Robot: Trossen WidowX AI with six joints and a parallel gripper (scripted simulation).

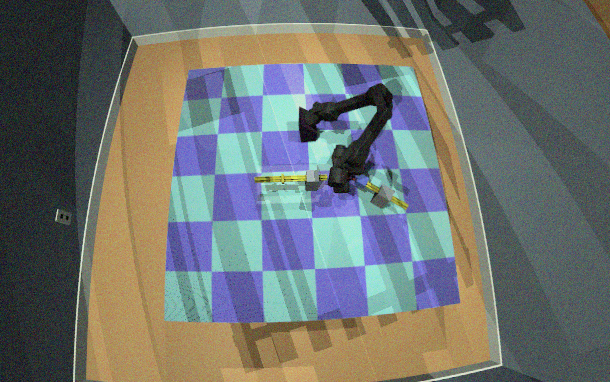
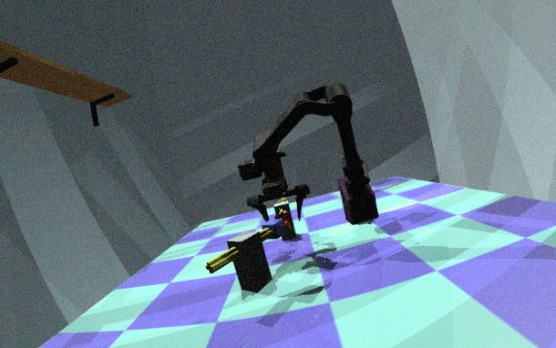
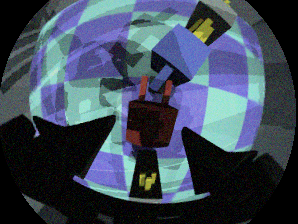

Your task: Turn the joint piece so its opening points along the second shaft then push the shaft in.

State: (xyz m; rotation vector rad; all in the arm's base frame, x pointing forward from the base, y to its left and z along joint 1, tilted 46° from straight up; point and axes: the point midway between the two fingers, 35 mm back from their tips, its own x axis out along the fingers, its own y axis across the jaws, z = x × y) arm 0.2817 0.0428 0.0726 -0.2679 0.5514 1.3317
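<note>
Right now the reddish joint piece is 1 cm to the left of my gripper tip and 1 cm above it.
</note>
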